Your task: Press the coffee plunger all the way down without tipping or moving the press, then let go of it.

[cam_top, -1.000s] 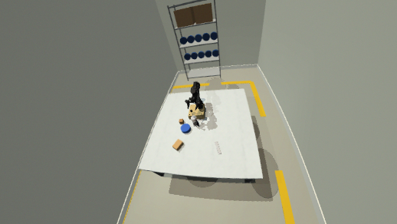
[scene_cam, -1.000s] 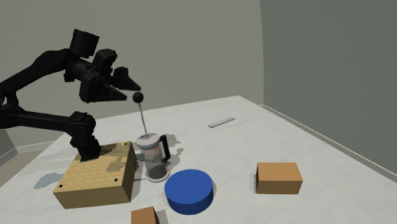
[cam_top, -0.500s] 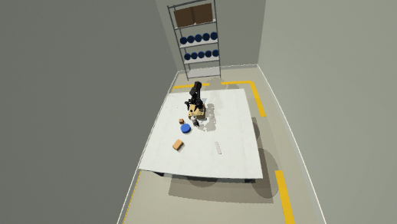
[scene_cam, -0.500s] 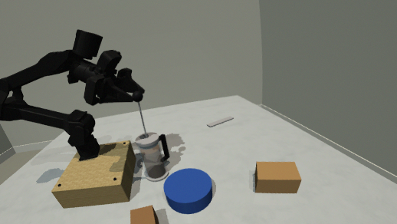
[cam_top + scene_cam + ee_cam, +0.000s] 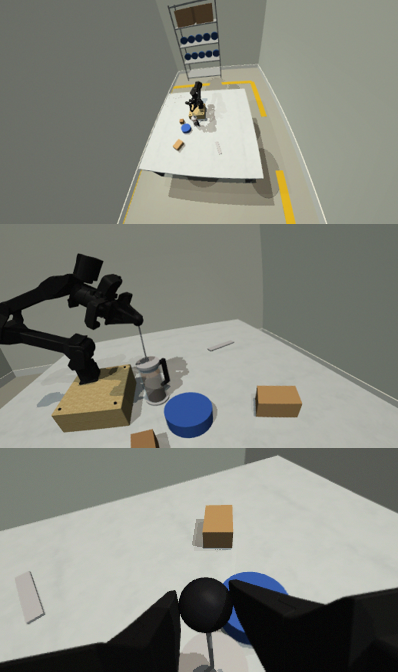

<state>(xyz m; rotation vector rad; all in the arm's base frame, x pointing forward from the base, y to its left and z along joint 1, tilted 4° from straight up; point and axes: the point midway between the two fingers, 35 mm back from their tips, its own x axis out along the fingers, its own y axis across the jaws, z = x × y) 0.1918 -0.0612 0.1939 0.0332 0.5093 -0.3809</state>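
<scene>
Right now the glass coffee press is 10 mm ahead of my gripper tip, 10 mm to the left of it and 130 mm below it. The rest, counted from my gripper tip: thin pale bar (350 mm ahead, 250 mm to the left, 250 mm below).
</scene>
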